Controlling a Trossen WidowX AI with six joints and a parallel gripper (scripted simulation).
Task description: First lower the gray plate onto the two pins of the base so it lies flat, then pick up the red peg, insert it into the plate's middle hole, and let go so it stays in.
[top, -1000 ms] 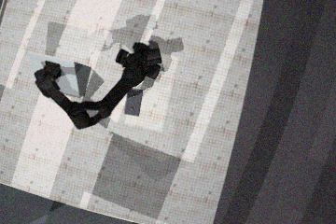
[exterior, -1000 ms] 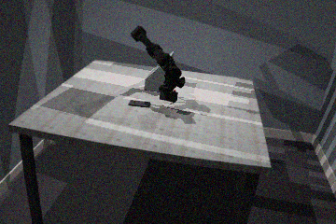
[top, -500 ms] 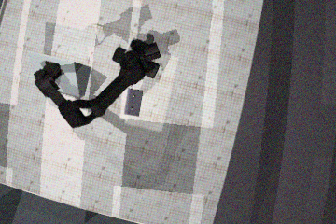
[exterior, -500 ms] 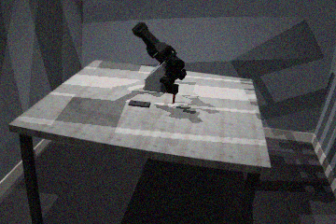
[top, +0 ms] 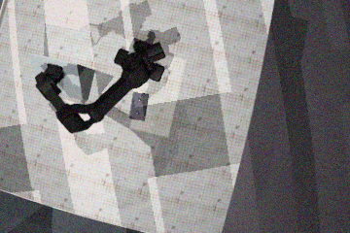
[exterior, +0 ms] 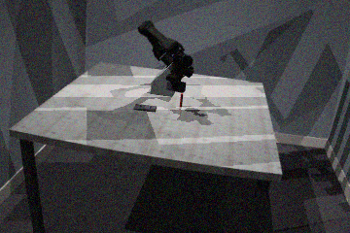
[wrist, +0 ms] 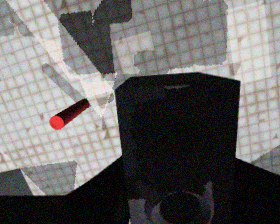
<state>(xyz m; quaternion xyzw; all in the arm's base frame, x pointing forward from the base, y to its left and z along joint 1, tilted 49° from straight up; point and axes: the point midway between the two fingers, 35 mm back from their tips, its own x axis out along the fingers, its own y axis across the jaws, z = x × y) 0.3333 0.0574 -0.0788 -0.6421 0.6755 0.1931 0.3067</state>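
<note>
Now: the base 1 cm ahead of my gripper tip, 16 cm to the right of it and 13 cm below it. The rest, counted from my gripper tip: red peg 10 cm behind, 2 cm to the left, 10 cm below; then gray plate 3 cm above.
</note>
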